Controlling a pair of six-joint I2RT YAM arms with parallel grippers.
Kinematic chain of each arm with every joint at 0, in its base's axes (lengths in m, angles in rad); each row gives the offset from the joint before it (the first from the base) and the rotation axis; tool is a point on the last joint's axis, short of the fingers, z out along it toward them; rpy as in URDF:
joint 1: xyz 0 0 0.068 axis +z
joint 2: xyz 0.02 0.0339 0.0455 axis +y
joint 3: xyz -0.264 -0.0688 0 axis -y
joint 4: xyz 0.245 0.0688 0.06 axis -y
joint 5: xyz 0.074 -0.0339 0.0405 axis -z
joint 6: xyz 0.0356 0 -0.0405 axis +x
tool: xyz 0 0 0 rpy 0 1.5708 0
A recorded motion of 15 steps. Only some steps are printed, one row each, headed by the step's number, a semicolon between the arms.
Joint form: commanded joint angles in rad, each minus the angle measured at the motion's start. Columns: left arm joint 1, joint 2, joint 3, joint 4, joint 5, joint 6; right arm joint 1, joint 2, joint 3, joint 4, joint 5, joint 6.
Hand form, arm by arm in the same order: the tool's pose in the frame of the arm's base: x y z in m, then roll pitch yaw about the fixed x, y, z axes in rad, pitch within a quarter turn. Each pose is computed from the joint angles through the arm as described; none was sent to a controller.
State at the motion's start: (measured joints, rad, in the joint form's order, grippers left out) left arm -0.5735 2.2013 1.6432 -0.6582 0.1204 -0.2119; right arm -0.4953 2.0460 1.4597 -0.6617 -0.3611 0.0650
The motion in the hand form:
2: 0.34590 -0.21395 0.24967 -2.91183 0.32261 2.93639; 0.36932 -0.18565 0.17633 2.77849 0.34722 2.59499
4: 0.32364 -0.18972 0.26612 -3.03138 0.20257 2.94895; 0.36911 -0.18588 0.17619 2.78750 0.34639 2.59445
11: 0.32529 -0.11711 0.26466 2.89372 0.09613 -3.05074; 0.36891 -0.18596 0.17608 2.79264 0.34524 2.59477
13: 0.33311 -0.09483 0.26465 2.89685 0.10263 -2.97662; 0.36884 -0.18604 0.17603 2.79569 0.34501 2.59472
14: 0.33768 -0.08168 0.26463 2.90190 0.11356 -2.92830; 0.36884 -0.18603 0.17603 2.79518 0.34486 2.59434
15: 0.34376 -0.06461 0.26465 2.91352 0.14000 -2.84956; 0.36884 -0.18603 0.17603 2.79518 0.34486 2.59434
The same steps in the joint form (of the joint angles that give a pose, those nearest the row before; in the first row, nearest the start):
2: 0.0294 -0.2655 0.0176 -0.2594 -0.0080 -0.1110; 0.0004 -0.0290 0.0156 -0.0023 0.0160 -0.0134
4: 0.0469 -0.3292 0.0175 -0.4742 -0.0820 -0.1152; 0.0004 -0.0290 0.0157 -0.0034 0.0252 -0.0130
11: 0.2010 -0.3368 0.0080 -0.7267 -0.3845 -0.2670; 0.0004 -0.0290 0.0156 -0.0050 0.0301 -0.0133
13: 0.2693 -0.3368 0.0080 -0.7210 -0.3845 -0.2728; 0.0004 -0.0290 0.0156 -0.0053 0.0332 -0.0133
14: 0.3094 -0.3369 0.0080 -0.7110 -0.3849 -0.2808; 0.0004 -0.0290 0.0156 -0.0053 0.0328 -0.0130
15: 0.3609 -0.3368 0.0080 -0.6893 -0.3872 -0.3075; 0.0004 -0.0290 0.0156 -0.0053 0.0328 -0.0130

